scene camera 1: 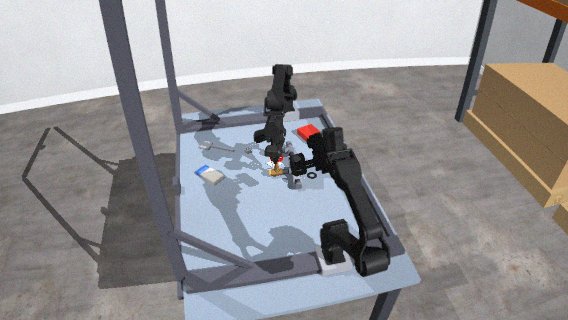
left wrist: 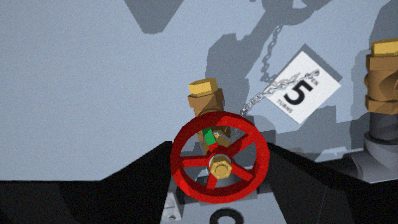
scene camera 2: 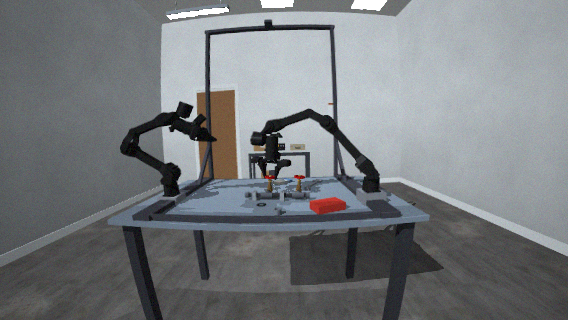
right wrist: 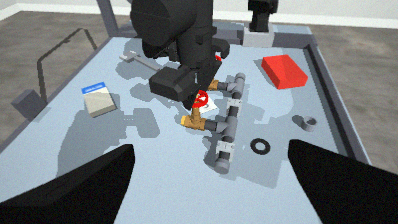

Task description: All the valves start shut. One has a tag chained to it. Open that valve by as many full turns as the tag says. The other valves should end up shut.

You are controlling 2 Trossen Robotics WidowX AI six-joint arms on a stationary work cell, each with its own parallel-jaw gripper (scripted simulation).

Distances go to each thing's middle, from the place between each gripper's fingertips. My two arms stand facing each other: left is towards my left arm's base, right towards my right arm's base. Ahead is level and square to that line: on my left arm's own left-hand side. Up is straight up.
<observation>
Right now my left hand is 280 mm past the blue-and-beige box point(right wrist: 97, 98), 110 mm above it and 40 mm to the right of it. Round my left hand: red block point(right wrist: 284, 73): 250 mm to the left, 200 mm ahead, 100 mm below.
My right hand point(scene camera 1: 308, 154) is 36 cm past the blue-and-beige box, 31 cm to the right of it and 29 cm above it. The rest, counted from my right hand: red block 52 cm to the left, 28 cm below, 12 cm ahead.
</observation>
